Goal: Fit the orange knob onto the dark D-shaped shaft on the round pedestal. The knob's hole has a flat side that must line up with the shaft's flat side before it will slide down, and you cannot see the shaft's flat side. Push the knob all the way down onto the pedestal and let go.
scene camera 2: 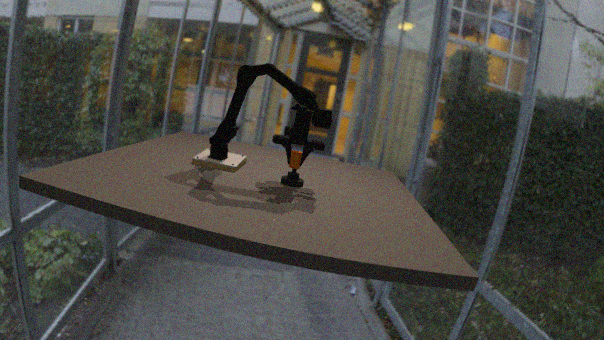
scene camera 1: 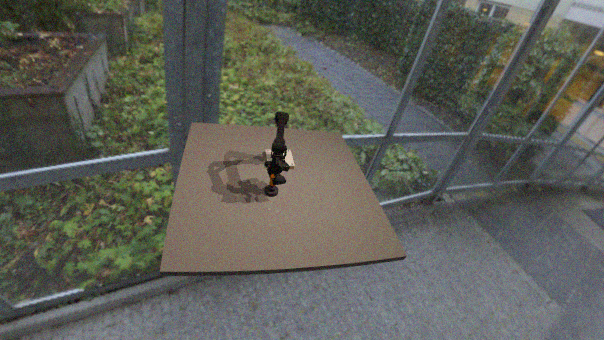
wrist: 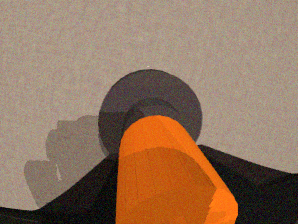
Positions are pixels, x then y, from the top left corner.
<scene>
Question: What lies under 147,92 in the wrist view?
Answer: A dark round pedestal.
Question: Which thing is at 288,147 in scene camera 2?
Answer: My gripper.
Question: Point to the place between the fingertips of my gripper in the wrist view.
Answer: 157,157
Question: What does my gripper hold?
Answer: An orange knob.
</scene>
